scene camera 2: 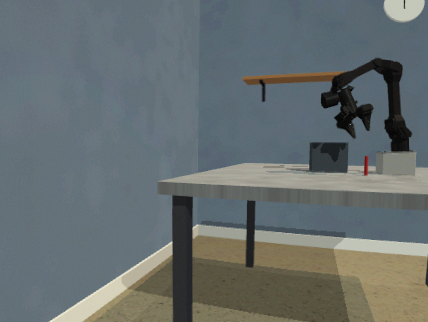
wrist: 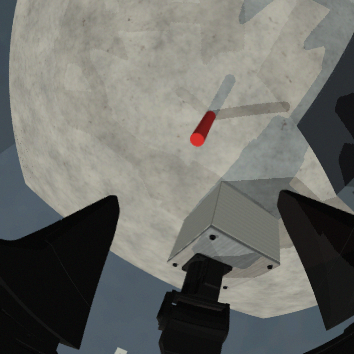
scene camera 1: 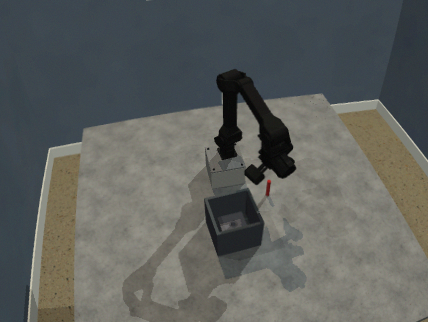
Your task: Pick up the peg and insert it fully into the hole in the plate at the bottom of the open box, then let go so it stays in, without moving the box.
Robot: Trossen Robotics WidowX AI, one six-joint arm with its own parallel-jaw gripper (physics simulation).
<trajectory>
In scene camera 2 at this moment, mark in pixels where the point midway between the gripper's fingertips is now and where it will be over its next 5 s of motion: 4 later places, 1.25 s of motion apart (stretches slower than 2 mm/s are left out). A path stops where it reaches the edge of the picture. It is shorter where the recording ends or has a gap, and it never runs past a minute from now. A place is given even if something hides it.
My gripper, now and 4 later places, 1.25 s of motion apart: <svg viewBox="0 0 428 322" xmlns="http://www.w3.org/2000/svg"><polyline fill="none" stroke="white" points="361,134 359,135 357,134 363,152 362,161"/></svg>
</trajectory>
